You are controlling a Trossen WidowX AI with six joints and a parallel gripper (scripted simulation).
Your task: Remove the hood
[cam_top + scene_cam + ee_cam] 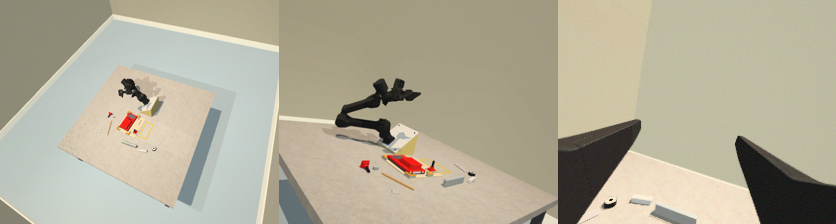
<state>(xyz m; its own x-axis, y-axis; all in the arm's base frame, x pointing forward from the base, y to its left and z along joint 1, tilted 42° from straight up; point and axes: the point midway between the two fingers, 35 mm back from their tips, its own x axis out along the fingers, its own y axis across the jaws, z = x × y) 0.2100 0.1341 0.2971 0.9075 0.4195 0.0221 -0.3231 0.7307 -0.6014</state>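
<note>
The red hood is 100 mm ahead of my gripper tip, 20 mm to the right of it and 340 mm below it. Round my gripper tip: grey bar 300 mm ahead, 100 mm to the left, 360 mm below; then wooden stick 190 mm ahead, 180 mm to the right, 380 mm below.
</note>
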